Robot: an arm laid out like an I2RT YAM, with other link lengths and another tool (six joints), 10 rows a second.
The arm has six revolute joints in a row. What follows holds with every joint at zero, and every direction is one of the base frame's.
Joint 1 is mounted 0.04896 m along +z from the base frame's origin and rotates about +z.
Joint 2 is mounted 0.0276 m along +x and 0.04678 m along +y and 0.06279 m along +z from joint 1 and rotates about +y.
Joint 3 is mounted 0.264 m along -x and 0.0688 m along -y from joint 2 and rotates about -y.
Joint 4 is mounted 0.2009 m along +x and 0.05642 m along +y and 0.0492 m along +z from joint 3 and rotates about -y.
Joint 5 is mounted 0.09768 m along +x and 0.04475 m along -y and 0.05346 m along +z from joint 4 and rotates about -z.
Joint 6 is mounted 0.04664 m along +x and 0.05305 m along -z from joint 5 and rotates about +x.
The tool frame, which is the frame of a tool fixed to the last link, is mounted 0.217 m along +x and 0.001 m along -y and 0.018 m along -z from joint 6; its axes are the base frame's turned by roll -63.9, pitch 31 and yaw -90 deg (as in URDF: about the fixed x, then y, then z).
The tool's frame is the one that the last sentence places.
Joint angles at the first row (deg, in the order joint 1, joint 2, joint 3, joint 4, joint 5, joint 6):
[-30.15 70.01 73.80 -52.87 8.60 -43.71]
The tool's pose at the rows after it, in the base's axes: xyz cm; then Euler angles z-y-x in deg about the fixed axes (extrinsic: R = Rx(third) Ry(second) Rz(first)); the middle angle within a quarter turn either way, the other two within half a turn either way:
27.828, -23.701, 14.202, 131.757, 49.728, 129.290
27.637, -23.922, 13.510, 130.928, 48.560, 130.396
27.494, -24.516, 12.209, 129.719, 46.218, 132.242
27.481, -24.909, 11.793, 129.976, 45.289, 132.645
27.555, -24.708, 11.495, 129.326, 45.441, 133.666
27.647, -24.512, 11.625, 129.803, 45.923, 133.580
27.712, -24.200, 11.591, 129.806, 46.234, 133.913
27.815, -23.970, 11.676, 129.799, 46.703, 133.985
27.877, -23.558, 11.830, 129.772, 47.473, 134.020
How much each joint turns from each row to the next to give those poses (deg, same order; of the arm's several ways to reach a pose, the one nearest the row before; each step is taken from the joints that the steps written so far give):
[-0.07 0.76 0.12 0.04 0.45 0.36]
[-0.21 1.15 -0.01 -0.11 0.35 0.15]
[-0.45 2.90 0.47 0.01 0.69 0.44]
[-0.61 1.34 0.53 0.03 -0.08 0.31]
[-0.07 0.31 -0.07 -0.08 -0.58 -0.20]
[-0.03 -0.43 -0.13 0.02 -0.50 0.19]
[0.24 -0.28 -0.18 -0.12 -0.32 0.25]
[0.21 -0.39 -0.20 0.04 -0.26 0.02]
[0.37 -0.93 -0.53 0.06 -0.34 0.00]

